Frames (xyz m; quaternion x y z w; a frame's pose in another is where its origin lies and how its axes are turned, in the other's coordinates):
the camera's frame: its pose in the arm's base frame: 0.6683 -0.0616 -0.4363 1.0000 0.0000 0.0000 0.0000
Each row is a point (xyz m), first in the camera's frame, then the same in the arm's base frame.
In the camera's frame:
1: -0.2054 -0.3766 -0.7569
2: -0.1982 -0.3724 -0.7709
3: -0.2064 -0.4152 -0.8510
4: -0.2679 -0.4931 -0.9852
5: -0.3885 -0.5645 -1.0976
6: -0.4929 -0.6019 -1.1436
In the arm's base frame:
1: 0.4629 0.3150 0.3206
2: 0.4701 0.3108 0.3346
3: 0.4619 0.3536 0.4147
4: 0.4004 0.4315 0.5489
5: 0.2798 0.5029 0.6613
6: 0.1754 0.5403 0.7073

